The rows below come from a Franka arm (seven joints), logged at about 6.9 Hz.
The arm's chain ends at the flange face. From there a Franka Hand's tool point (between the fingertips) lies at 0.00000 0.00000 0.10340 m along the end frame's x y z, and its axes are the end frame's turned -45 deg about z.
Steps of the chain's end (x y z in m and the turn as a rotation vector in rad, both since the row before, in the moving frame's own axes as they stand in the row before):
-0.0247 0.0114 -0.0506 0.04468 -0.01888 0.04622
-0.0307 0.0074 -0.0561 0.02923 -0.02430 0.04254
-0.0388 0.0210 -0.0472 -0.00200 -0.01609 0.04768
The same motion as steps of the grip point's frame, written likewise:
-0.0235 -0.0140 -0.0507 0.04494 0.01824 0.04622
-0.0265 -0.0204 -0.0562 0.03785 0.00349 0.04254
-0.0436 -0.0136 -0.0472 0.00996 -0.01279 0.04768

